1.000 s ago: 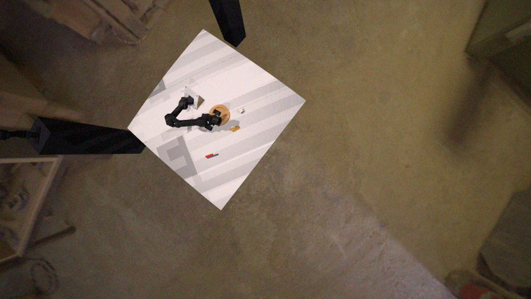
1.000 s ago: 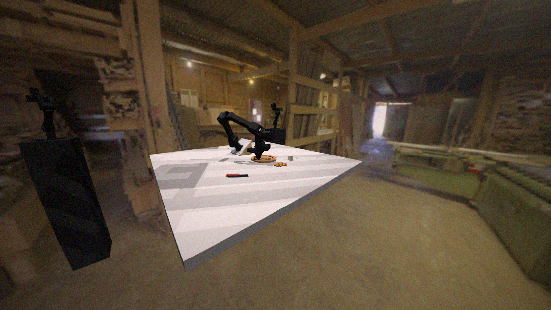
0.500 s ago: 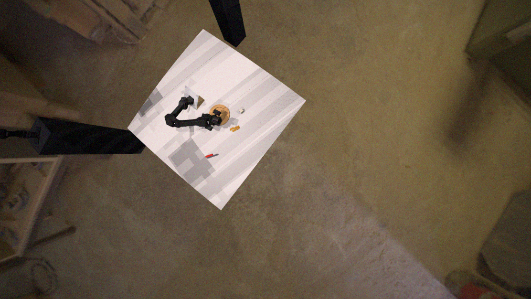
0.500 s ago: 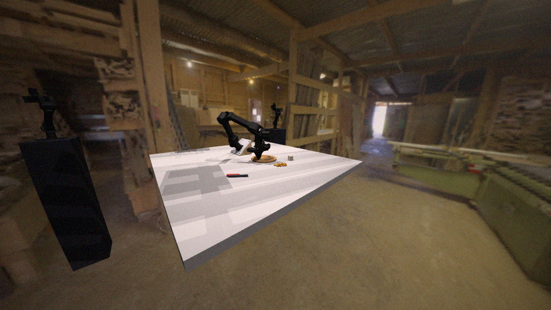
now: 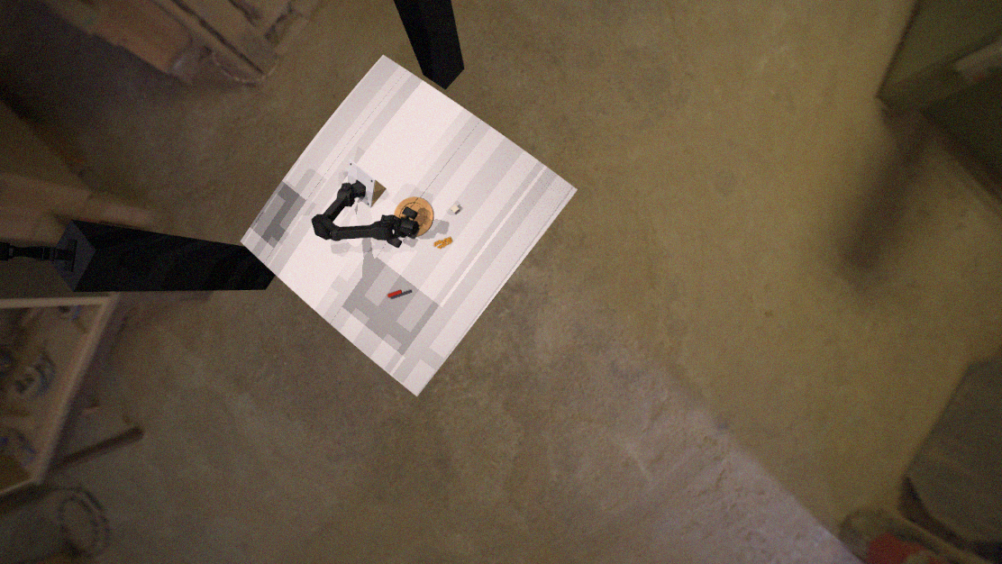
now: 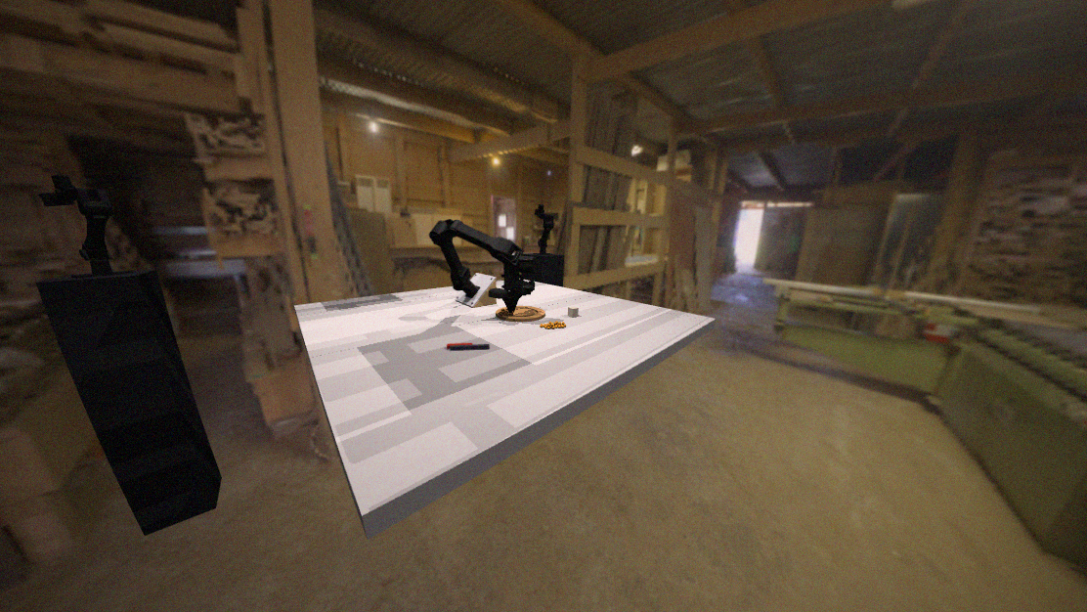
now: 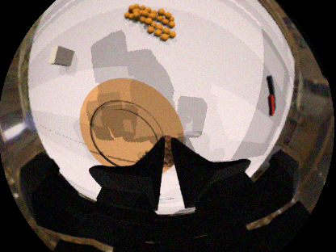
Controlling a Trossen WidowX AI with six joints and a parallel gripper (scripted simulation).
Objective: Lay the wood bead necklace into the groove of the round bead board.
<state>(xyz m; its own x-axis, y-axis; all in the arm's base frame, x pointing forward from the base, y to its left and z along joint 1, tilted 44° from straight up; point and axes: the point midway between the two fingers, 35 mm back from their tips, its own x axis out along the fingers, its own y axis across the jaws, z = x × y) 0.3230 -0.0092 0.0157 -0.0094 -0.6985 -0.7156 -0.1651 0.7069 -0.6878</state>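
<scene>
Now: gripper tip 12 cm short of the small grey cube, 22 cm to the right of it and 1 cm above it. The rest, counted from my gripper tip: black marker 15 cm ahead, 28 cm to the right, 2 cm below.
</scene>
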